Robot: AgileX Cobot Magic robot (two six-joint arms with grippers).
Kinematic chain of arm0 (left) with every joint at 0, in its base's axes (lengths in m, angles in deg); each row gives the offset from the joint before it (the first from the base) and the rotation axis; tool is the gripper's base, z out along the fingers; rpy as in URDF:
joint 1: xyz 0 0 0.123 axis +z
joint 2: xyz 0 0 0 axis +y
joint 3: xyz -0.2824 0 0.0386 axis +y
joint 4: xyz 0.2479 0 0.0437 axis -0.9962 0 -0.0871
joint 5: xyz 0 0 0 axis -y
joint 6: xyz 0.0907 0 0.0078 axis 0.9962 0 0.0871
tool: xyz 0 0 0 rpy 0 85 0
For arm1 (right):
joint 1: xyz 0 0 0.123 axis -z
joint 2: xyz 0 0 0 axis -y
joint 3: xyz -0.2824 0 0.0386 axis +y
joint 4: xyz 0.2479 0 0.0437 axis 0.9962 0 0.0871
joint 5: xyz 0 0 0 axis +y
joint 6: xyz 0.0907 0 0.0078 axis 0.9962 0 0.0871
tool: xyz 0 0 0 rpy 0 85 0
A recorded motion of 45 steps. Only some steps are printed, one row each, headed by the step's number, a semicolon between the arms.
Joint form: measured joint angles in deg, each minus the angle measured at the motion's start. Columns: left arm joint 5, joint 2, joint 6, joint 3, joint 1, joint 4; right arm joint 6, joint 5, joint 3, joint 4, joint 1, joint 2.
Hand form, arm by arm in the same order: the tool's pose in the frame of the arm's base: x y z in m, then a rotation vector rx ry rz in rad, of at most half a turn. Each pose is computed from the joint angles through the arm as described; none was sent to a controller.
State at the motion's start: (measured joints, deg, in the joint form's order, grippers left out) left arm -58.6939 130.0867 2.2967 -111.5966 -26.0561 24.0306; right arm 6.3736 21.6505 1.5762 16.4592 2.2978 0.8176
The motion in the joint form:
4: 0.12 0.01 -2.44 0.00 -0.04 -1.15; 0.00 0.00 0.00 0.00 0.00 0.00
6: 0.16 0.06 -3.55 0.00 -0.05 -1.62; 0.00 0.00 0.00 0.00 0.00 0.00
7: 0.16 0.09 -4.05 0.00 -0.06 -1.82; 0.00 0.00 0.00 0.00 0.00 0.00
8: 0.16 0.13 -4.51 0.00 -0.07 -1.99; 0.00 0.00 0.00 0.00 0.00 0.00
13: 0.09 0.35 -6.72 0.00 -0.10 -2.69; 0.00 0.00 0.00 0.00 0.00 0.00
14: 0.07 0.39 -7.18 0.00 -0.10 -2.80; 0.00 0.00 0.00 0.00 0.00 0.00
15: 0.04 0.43 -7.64 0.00 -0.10 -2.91; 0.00 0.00 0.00 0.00 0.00 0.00
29: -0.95 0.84 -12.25 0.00 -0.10 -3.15; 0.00 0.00 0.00 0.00 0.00 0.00
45: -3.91 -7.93 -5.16 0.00 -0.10 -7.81; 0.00 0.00 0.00 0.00 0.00 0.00
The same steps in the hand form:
4: 0.4265 -0.2426 0.1962 0.4226 2.8275 -0.6275; 0.0526 0.0074 0.1720 0.3179 1.8449 0.3319
6: 0.4268 -0.2421 0.1956 0.4002 2.8348 -0.6202; 0.0526 0.0074 0.1720 0.3179 1.8449 0.3319
7: 0.4268 -0.2420 0.1952 0.3902 2.8384 -0.6172; 0.0526 0.0074 0.1720 0.3179 1.8449 0.3319
8: 0.4269 -0.2419 0.1948 0.3809 2.8419 -0.6146; 0.0526 0.0074 0.1720 0.3179 1.8449 0.3319
13: 0.4272 -0.2414 0.1926 0.3346 2.8598 -0.6044; 0.0526 0.0074 0.1720 0.3179 1.8449 0.3319
14: 0.4273 -0.2412 0.1921 0.3244 2.8635 -0.6030; 0.0526 0.0074 0.1720 0.3179 1.8449 0.3319
15: 0.4274 -0.2411 0.1917 0.3142 2.8672 -0.6016; 0.0526 0.0074 0.1720 0.3179 1.8449 0.3319
29: 0.4264 -0.2406 0.1877 0.2067 2.9155 -0.6043; 0.0526 0.0074 0.1720 0.3179 1.8449 0.3319
45: 0.4108 -0.2269 0.2577 0.4517 2.7621 -0.5119; 0.0526 0.0074 0.1720 0.3179 1.8449 0.3319

